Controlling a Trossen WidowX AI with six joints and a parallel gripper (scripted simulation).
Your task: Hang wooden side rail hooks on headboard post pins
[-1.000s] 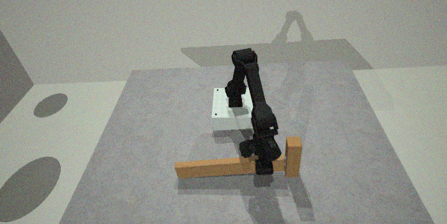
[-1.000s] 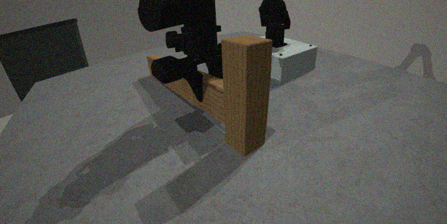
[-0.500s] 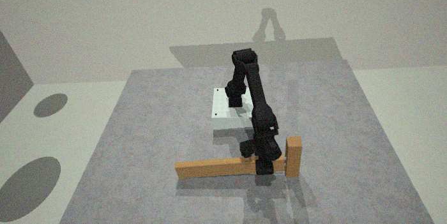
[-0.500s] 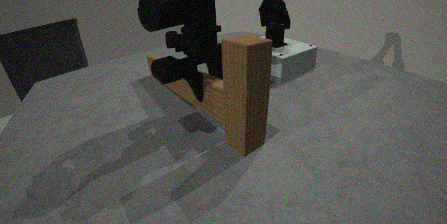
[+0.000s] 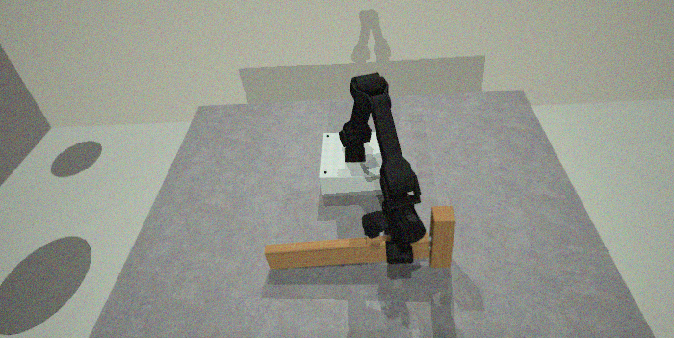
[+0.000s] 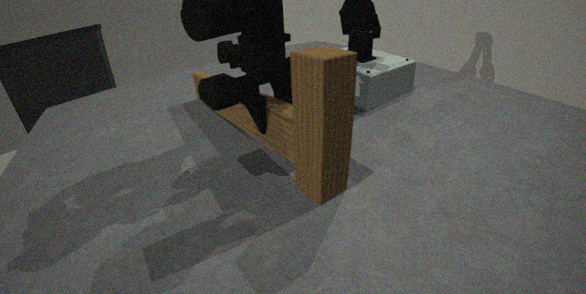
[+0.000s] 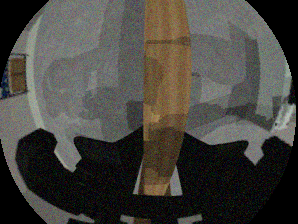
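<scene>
The headboard post lies 110 mm to the left of my gripper tip and 40 mm above it.
</scene>
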